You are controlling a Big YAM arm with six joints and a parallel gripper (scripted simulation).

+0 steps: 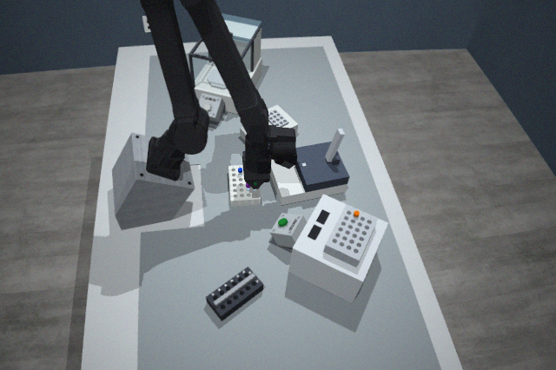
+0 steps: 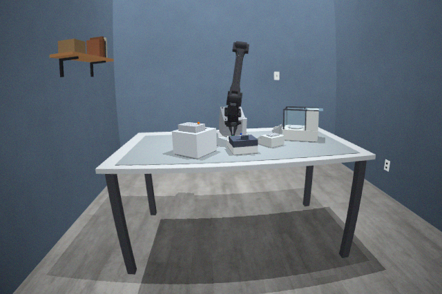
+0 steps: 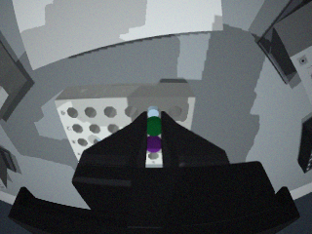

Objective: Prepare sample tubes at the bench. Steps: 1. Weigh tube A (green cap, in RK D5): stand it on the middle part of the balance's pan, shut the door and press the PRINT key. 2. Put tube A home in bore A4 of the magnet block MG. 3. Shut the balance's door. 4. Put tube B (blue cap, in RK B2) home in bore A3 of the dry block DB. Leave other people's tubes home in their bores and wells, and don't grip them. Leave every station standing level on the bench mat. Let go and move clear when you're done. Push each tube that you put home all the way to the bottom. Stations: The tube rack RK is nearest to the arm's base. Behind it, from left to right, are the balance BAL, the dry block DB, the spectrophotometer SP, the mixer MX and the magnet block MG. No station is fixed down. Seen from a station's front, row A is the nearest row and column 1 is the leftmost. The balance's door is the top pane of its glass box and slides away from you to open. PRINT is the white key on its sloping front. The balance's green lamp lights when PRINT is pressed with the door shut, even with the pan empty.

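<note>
My hand is 30 mm past the white tube rack, 30 mm to the right of it and 30 mm above it. The rest, counted from my hand: black magnet block (60 mm behind, 310 mm to the right, 30 mm below); dry block DB (50 mm ahead, 230 mm to the left, 20 mm below); tube B (40 mm behind, 60 mm to the left, 20 mm below).
</note>
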